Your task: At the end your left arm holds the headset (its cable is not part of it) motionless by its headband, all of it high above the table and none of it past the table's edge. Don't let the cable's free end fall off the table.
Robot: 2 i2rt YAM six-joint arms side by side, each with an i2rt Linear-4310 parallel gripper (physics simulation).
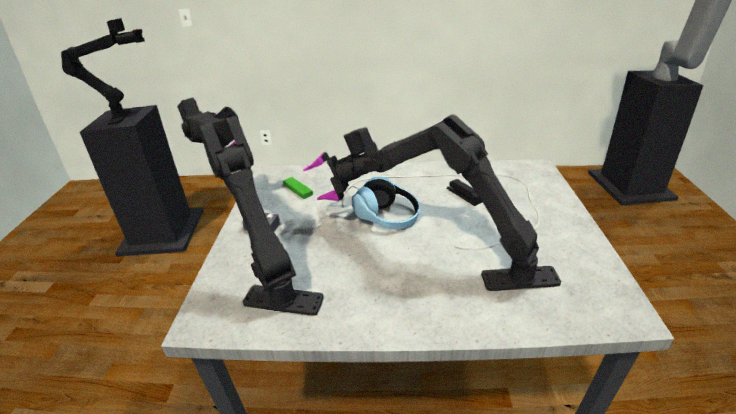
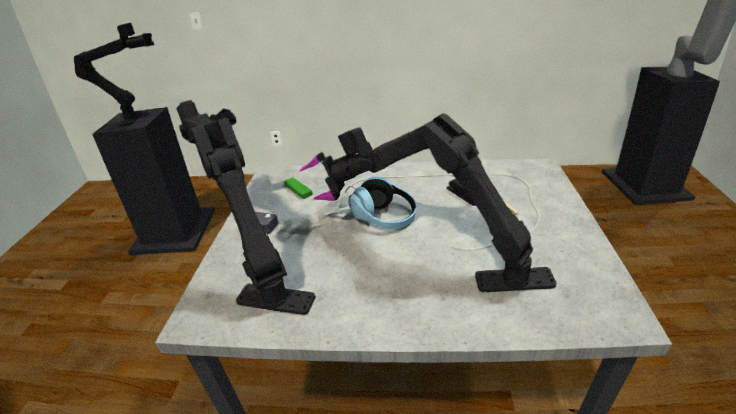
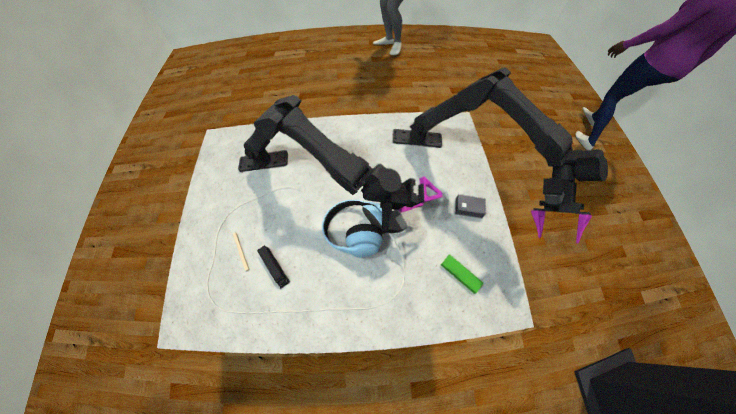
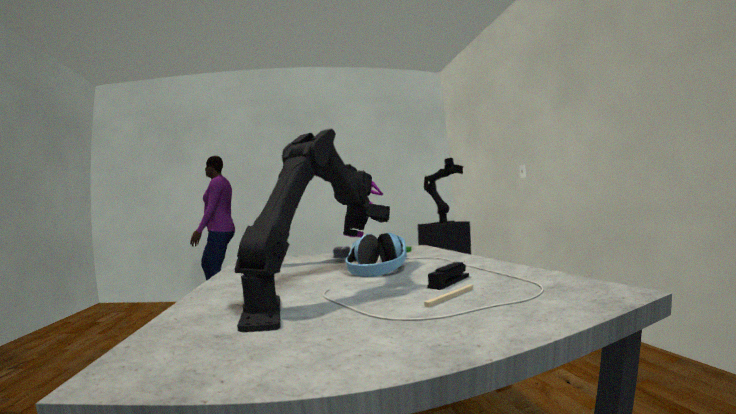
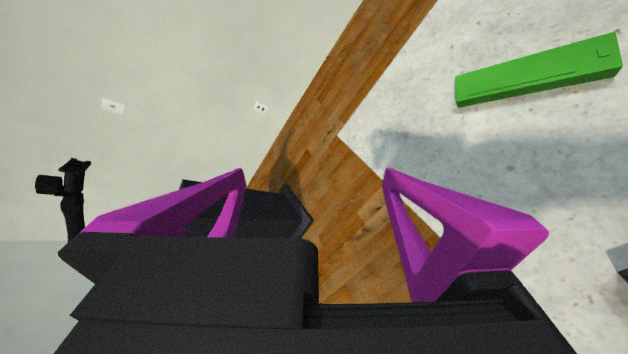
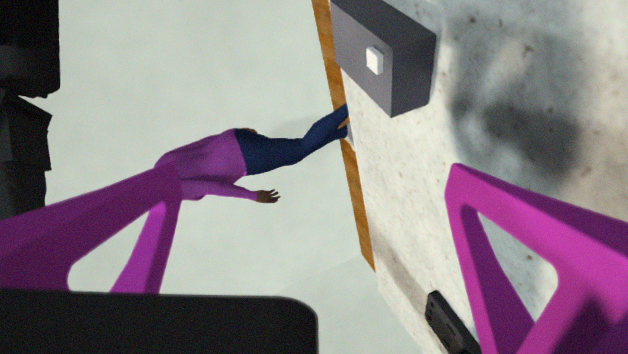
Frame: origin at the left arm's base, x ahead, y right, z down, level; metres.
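Where they show: left gripper, fingertip midpoint: (image 3: 557,240) (image 4: 380,201) (image 5: 314,176); right gripper, fingertip midpoint: (image 1: 310,184) (image 2: 307,184) (image 3: 431,199) (image 4: 352,224) (image 6: 313,178); left arm's base, link origin: (image 1: 283,301) (image 2: 275,300) (image 3: 417,138); right arm's base, link origin: (image 1: 520,279) (image 2: 515,280) (image 3: 263,161) (image 4: 262,313).
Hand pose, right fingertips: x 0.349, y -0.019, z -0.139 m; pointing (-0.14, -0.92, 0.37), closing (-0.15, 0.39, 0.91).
Note:
Each offset is from my right fingertips to the centre of the thing.
The light-blue headset {dy +0.223, dx +0.065, dz +0.096 m} (image 1: 365,204) (image 2: 362,205) (image 3: 363,243) (image 4: 377,268) lies on the table near the middle, its headband resting on the top and its dark ear pads tilted up. Its thin pale cable (image 1: 529,198) (image 3: 308,310) (image 4: 406,319) loops over the table, the free end lying on the top. My left gripper (image 3: 559,226) (image 5: 314,176) is open and empty, high up and out past the table's edge, well away from the headset. My right gripper (image 1: 321,180) (image 2: 316,180) (image 6: 313,178) is open and empty above the table beside the ear cups, not touching the headset.
A green block {dy -0.126, dx +0.185, dz +0.129 m} (image 1: 297,187) (image 3: 461,273) (image 5: 537,70) and a grey box with a white button {dy -0.166, dx -0.052, dz +0.118 m} (image 3: 469,205) (image 6: 395,60) lie near the table's edge. A black stapler-like object {dy +0.466, dx +0.217, dz +0.119 m} (image 3: 273,266) (image 4: 446,275) and a pale stick {dy +0.596, dx +0.179, dz +0.134 m} (image 3: 240,251) (image 4: 448,295) lie inside the cable's loop.

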